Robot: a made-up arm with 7 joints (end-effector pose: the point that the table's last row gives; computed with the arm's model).
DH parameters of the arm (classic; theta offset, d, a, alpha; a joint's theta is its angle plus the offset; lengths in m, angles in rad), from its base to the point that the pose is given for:
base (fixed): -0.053 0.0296 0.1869 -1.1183
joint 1: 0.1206 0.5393 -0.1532 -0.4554
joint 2: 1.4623 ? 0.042 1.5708
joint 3: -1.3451 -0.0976 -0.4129 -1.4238
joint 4: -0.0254 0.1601 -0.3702 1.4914
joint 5: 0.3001 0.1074 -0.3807 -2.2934
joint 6: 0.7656 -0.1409 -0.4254 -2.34
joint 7: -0.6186 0 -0.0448 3.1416
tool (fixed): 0.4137 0.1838 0 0
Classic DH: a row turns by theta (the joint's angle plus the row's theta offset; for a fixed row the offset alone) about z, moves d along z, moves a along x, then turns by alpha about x.
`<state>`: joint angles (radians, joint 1 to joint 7).
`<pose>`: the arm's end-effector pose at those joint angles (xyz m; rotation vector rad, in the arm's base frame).
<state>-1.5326 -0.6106 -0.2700 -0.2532 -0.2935 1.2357 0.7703</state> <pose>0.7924 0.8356 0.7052 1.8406 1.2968 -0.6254</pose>
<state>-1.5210 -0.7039 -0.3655 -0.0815 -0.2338 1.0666 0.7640</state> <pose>0.7651 0.7787 0.8654 1.7531 1.2803 -0.5432</pose>
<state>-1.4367 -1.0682 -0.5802 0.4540 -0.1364 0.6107 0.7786</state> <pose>0.3132 0.7301 1.2166 1.4280 0.9789 -0.2865</pose>
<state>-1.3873 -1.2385 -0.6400 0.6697 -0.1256 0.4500 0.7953</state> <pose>0.0321 0.7567 1.2343 1.2876 0.7947 -0.2014</pose>
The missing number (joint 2, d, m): -0.2045
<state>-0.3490 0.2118 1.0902 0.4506 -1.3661 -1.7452 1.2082</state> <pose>0.2803 1.2214 1.3203 -1.8740 1.1453 0.7238</pose>
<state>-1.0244 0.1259 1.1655 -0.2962 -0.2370 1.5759 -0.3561</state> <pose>-0.2208 0.8090 0.7654 2.0221 2.3319 0.4359</pose>
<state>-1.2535 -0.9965 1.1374 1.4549 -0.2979 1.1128 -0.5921</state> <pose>-0.0243 0.6662 0.5805 -1.7455 -2.0860 -1.1097</pose>
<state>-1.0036 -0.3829 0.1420 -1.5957 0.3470 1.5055 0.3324</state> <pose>0.3783 1.1370 -0.2795 0.3969 1.5865 -1.4030</pose>
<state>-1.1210 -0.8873 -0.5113 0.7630 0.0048 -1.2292 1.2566</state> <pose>0.4497 1.3973 1.0208 -0.4440 0.6984 -1.6077</pose>
